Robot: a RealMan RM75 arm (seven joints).
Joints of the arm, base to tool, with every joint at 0 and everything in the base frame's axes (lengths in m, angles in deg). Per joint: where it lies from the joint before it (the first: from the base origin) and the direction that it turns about. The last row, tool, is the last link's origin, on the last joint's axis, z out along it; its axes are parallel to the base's.
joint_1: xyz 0 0 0.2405 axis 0 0 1
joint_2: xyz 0 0 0 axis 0 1 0
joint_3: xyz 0 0 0.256 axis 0 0 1
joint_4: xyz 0 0 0 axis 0 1 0
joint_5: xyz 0 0 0.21 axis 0 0 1
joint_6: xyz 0 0 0 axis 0 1 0
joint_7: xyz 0 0 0.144 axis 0 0 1
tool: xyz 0 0 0
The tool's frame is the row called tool.
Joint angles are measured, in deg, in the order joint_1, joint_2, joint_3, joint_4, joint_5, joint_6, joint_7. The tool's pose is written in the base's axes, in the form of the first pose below.
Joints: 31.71 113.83 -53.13 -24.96 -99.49 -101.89 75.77
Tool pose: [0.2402 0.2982 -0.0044 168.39 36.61 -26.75]
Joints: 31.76 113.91 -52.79 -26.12 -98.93 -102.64 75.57
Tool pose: [0.2363 0.3003 -0.0005 169.04 37.62 -25.10]
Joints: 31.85 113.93 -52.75 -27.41 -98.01 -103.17 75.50
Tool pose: [0.2319 0.3032 0.0037 169.95 38.60 -23.28]
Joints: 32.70 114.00 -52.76 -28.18 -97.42 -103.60 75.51
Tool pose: [0.2245 0.3076 0.0060 170.28 39.24 -21.48]
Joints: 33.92 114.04 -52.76 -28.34 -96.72 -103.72 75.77
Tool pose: [0.2163 0.3131 0.0072 170.25 39.92 -20.35]
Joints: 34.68 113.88 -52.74 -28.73 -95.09 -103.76 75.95
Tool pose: [0.2095 0.3187 0.0114 171.10 41.36 -19.03]
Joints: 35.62 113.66 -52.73 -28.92 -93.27 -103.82 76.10
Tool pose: [0.2017 0.3248 0.0160 171.91 42.97 -17.64]
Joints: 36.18 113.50 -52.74 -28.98 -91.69 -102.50 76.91
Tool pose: [0.1977 0.3319 0.0188 173.21 43.98 -17.71]
